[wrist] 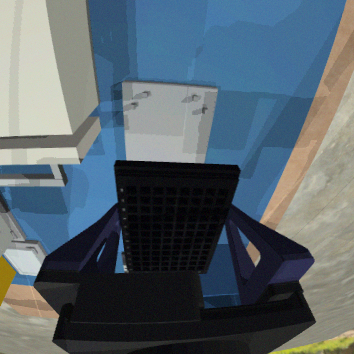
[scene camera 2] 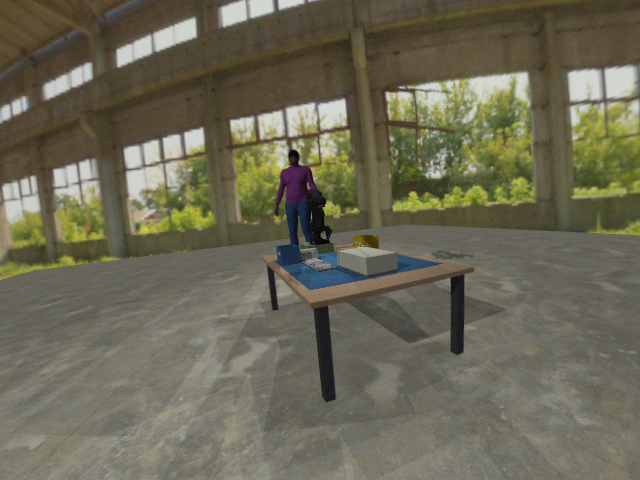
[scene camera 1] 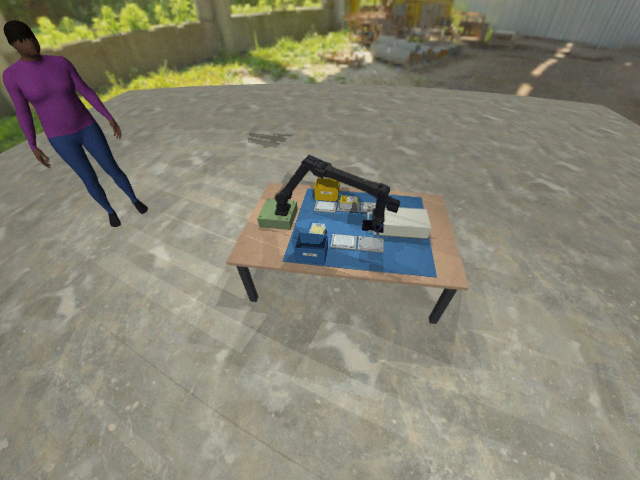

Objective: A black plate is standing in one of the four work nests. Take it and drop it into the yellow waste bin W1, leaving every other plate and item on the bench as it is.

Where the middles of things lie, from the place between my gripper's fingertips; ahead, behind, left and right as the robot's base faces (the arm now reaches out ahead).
The black plate (wrist: 172, 213) is 20 mm behind my hand and 10 mm above it. Round my hand: pale box (scene camera 2: 366, 261) 200 mm to the left, 140 mm ahead, 110 mm below.
